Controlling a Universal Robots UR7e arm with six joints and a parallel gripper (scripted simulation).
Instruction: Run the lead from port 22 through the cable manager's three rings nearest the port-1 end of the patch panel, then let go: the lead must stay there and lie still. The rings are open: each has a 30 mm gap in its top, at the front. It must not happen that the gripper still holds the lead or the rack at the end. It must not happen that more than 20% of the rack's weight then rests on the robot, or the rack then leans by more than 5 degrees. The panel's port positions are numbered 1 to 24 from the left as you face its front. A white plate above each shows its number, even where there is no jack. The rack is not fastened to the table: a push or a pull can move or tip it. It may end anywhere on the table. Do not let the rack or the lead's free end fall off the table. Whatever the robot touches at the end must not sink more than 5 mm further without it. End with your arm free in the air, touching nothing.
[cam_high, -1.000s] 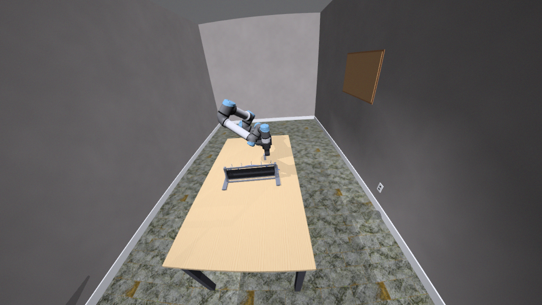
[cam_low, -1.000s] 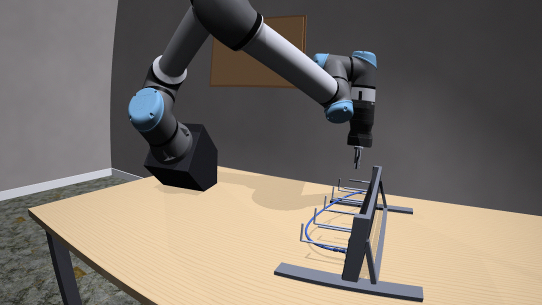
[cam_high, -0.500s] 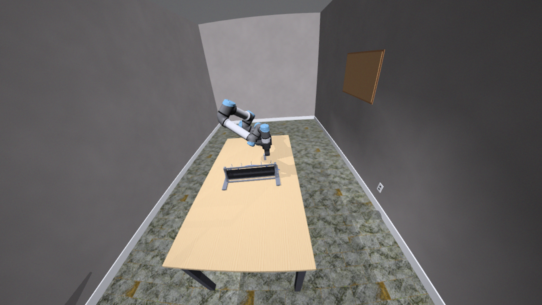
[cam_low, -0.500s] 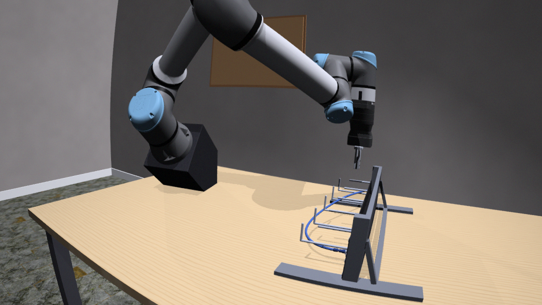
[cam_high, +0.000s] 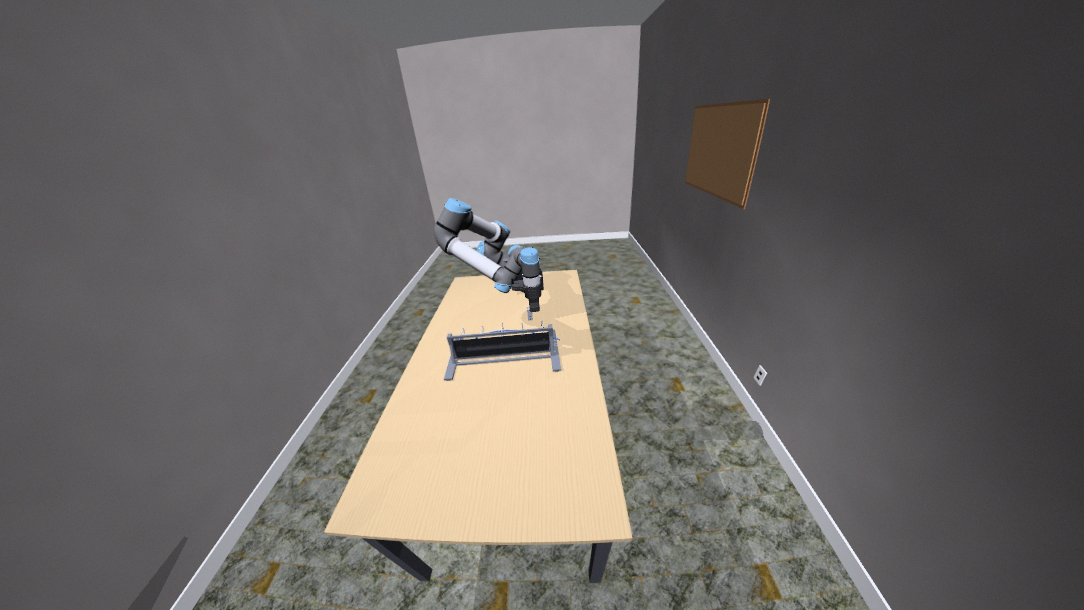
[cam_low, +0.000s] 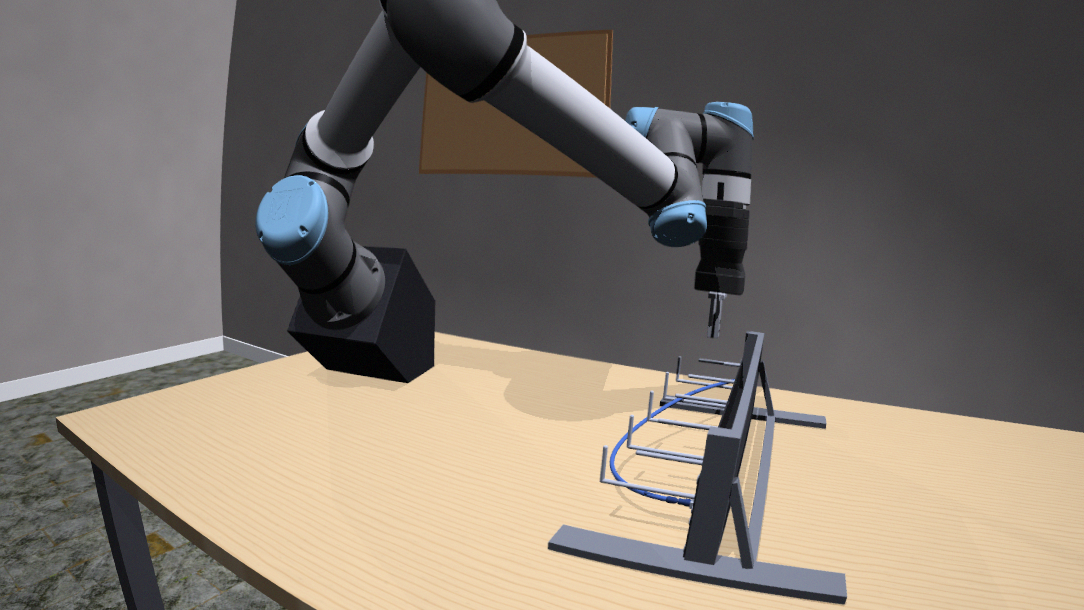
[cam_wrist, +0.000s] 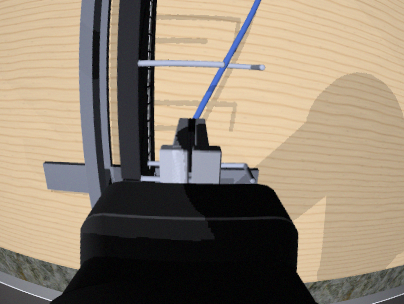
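Now: hand 7 cm short of the grey rack, 14 cm to the left of it and 10 cm above it.
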